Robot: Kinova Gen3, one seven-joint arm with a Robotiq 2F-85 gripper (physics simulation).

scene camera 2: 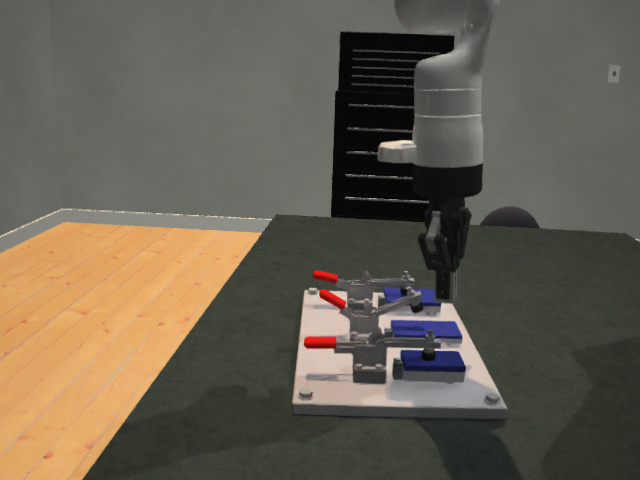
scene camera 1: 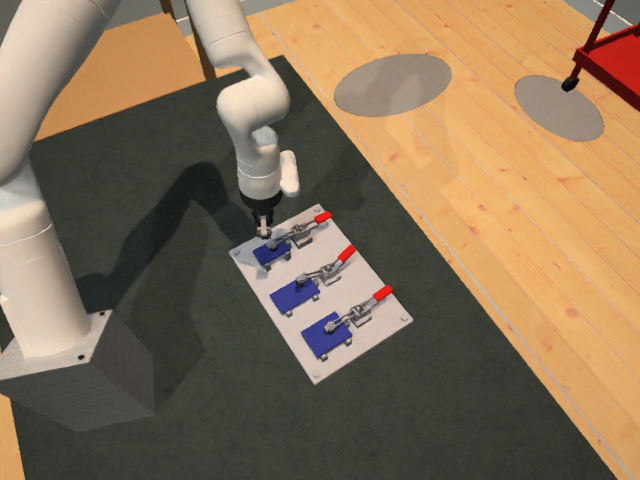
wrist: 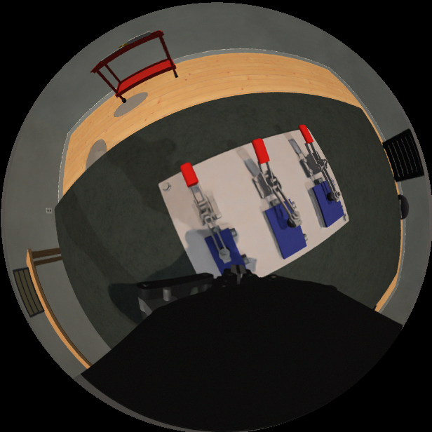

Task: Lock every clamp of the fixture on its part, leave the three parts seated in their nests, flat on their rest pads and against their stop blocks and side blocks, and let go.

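Frame: origin at the arm's base, x right, y ahead, z up, level; centimetres.
Where they show: gripper, between the fingertips: (scene camera 2: 445, 301) (scene camera 1: 265, 236); arm's base, origin of its link: (scene camera 1: 59, 337).
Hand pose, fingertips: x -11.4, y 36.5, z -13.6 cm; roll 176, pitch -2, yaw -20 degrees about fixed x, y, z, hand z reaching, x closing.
Things, the pixels of their top centre, and the offset from my fingertips. "*": a spot on its surface instead.
- fixture plate, centre of its top: (scene camera 2: 386, 337) (scene camera 1: 316, 283) dx +9.6, dy +6.4, dz -9.5 cm
- nearest clamp, centre of its top: (scene camera 2: 373, 328) (scene camera 1: 299, 224) dx -1.7, dy +8.0, dz -3.3 cm
- nearest part, centre of its top: (scene camera 2: 432, 358) (scene camera 1: 271, 249) dx -0.9, dy +0.9, dz -6.9 cm
- middle clamp, a spot on its surface: (scene camera 2: 363, 322) (scene camera 1: 327, 266) * dx +8.2, dy +9.5, dz -6.9 cm
- middle part, centre of its top: (scene camera 2: 425, 327) (scene camera 1: 294, 292) dx +10.1, dy +1.2, dz -7.9 cm
- farthest part, centre of its top: (scene camera 2: 411, 295) (scene camera 1: 326, 333) dx +21.0, dy +2.9, dz -7.4 cm
Three blue-topped parts lie in a row on the fixture plate (scene camera 1: 372, 268) (scene camera 2: 387, 398) (wrist: 175, 200) and look flat. In scene camera 2, the nearest clamp (scene camera 1: 301, 233) (scene camera 2: 369, 356) (wrist: 204, 207) has a level handle and arm, its black pad on the nearest part (scene camera 1: 262, 255) (scene camera 2: 447, 360) (wrist: 214, 248). The middle clamp (scene camera 1: 328, 272) (scene camera 2: 363, 322) has its arm raised, its pad above the middle part (scene camera 1: 294, 297) (scene camera 2: 439, 329) (wrist: 285, 240). The farthest clamp's arm is nearly level, its pad apparently on the farthest part (scene camera 1: 323, 338) (scene camera 2: 395, 297) (wrist: 325, 210). My gripper (scene camera 1: 263, 233) (scene camera 2: 444, 297) is shut and empty, above and beside the nearest part.
Red handles stick out on the plate's side away from the blue parts. Small stop and side blocks stand against the parts; exact contact is too small to tell. The robot base (scene camera 1: 118, 377) stands at the lower left of scene camera 1. A red cart (scene camera 1: 610, 62) (wrist: 145, 77) stands on the floor.
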